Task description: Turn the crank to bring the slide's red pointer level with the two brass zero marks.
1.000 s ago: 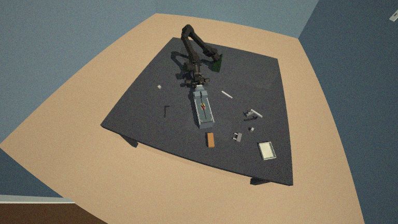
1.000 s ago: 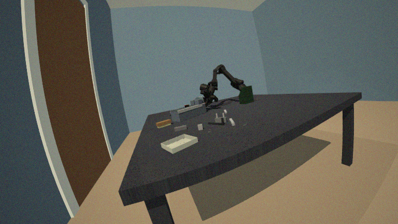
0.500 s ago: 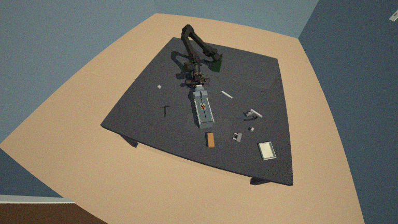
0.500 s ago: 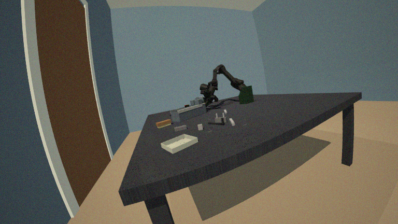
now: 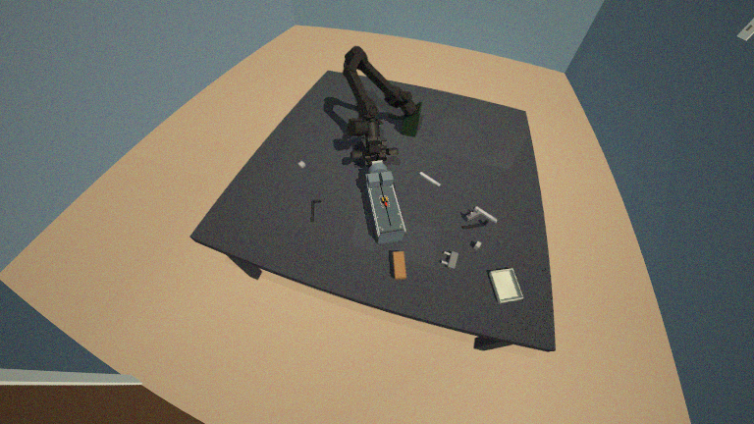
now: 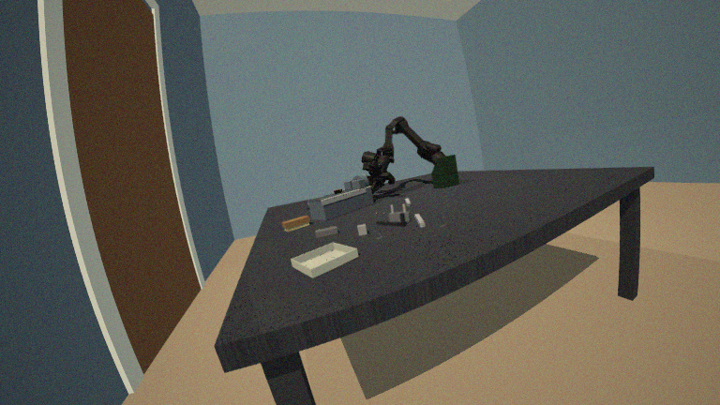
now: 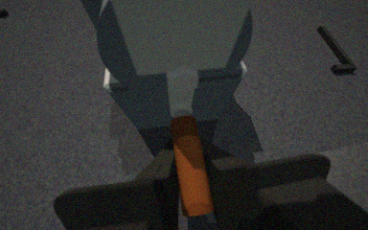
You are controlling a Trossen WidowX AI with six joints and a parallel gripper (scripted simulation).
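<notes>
The crank lies 40 mm above my gripper tip. From my gripper tip the other things lie so: orange crank handle: 20 mm behind, 10 mm to the right, 30 mm above; then red pointer: 150 mm ahead, 100 mm to the left, 50 mm above; then orange block: 310 mm ahead, 220 mm to the left, 20 mm below.
</notes>
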